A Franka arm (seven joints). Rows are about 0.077 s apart.
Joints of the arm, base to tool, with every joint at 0 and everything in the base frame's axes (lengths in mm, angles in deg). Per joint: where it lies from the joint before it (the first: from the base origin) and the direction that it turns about. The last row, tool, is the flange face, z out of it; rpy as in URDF.
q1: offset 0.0 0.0 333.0 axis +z
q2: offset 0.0 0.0 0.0 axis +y
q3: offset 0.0 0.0 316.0 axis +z
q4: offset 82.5 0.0 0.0 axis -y
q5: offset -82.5 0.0 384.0 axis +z
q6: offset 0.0 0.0 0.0 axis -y
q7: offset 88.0 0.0 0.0 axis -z
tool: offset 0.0 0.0 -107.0 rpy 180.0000 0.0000 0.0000
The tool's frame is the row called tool.
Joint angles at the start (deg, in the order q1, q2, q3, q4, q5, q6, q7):
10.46, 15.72, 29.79, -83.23, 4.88, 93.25, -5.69
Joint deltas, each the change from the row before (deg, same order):
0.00, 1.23, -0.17, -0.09, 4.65, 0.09, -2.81
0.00, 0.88, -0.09, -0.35, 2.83, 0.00, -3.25
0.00, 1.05, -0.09, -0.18, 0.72, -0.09, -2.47
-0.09, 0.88, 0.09, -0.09, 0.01, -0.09, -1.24
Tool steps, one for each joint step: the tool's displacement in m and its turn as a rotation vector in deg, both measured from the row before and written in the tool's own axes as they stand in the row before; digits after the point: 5 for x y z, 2 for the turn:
0.00495, -0.00140, 0.01110, 5.29, -0.38, -2.12
0.00303, 0.00069, 0.01011, 3.36, -0.49, -2.71
0.00267, 0.00562, 0.01011, 1.42, -0.83, -2.02
0.00190, 0.00516, 0.00789, 0.67, -0.75, -0.98

